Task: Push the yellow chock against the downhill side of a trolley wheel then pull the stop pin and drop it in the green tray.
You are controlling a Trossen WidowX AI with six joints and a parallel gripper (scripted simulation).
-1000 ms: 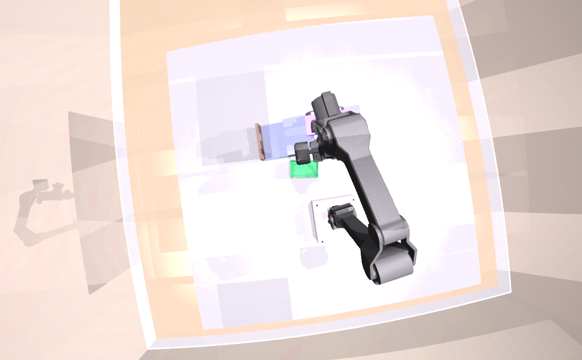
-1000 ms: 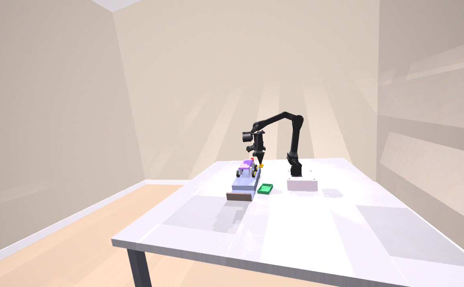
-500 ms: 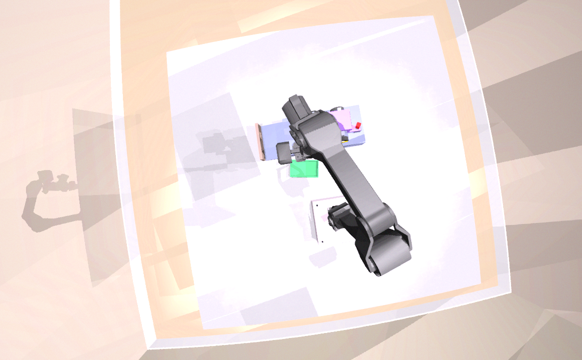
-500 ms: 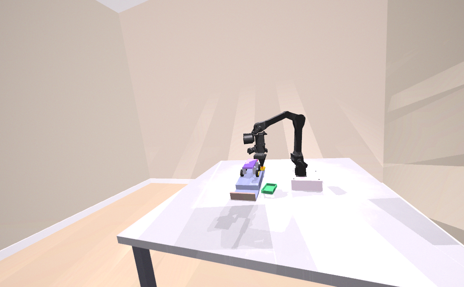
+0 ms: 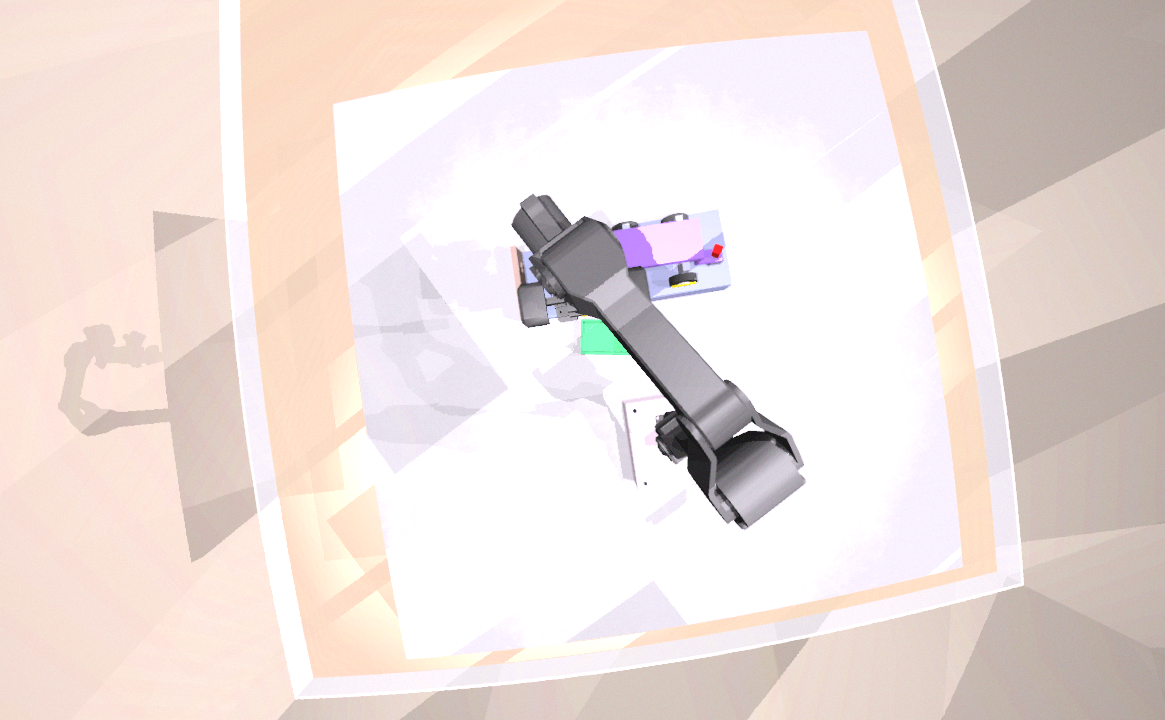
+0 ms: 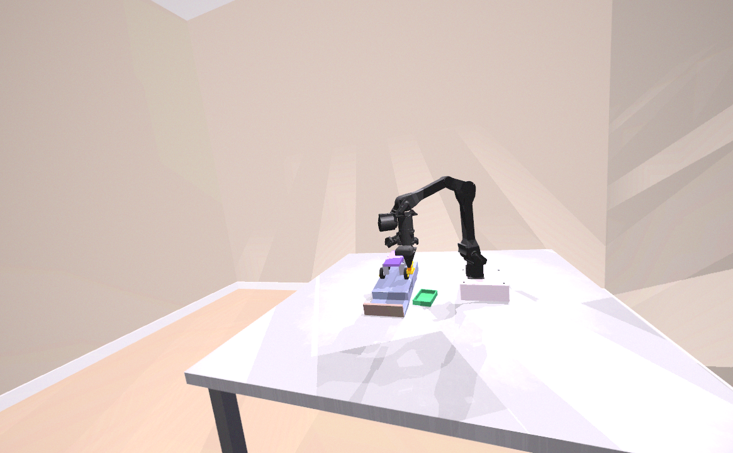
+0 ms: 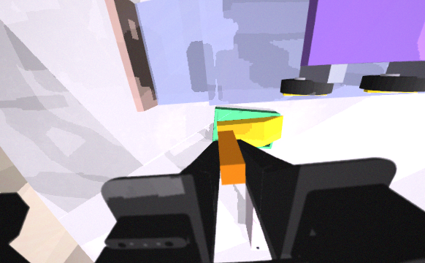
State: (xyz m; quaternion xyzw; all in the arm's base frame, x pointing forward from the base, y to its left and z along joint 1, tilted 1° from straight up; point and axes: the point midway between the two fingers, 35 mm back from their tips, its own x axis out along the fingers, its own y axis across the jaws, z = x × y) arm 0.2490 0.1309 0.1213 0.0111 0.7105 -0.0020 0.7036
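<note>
Right now my gripper tip is 6 cm short of the red-headed stop pin, 25 cm to the left of it and 3 cm above it. Also, from my gripper tip: purple trolley (8 cm ahead, 15 cm to the right, 4 cm below); green tray (5 cm behind, 4 cm to the right, 16 cm below); yellow chock (2 cm to the right, 1 cm below).
</note>
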